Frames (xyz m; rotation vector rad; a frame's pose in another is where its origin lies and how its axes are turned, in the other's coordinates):
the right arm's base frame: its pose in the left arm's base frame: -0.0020 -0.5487 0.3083 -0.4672 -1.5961 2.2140
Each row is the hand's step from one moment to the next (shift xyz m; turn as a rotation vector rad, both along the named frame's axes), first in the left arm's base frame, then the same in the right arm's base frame.
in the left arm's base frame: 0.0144 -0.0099 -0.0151 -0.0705 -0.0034 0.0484
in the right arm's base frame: -0.0166 0.0158 -0.0031 0.0577 -0.0378 0.0507
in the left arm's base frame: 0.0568 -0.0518 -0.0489 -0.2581 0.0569 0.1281
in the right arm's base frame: -0.0721 0.0557 0.0014 0.2470 -0.1117 0.1131
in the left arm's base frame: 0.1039 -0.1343 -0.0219 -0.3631 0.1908 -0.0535
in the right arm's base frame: -0.1543 0.0490 0.0558 0.4123 0.0331 -0.0036
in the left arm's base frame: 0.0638 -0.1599 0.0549 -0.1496 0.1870 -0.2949
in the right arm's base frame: -0.1353 -0.0125 0.1192 0.2356 0.2419 -0.1741
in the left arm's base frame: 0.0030 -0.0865 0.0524 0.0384 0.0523 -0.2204
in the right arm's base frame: -0.0467 -0.0251 0.0862 0.0026 0.1906 -0.1283
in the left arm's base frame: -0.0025 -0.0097 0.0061 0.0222 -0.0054 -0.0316
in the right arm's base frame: -0.0028 -0.0027 0.0111 -0.0204 0.0293 -0.0156
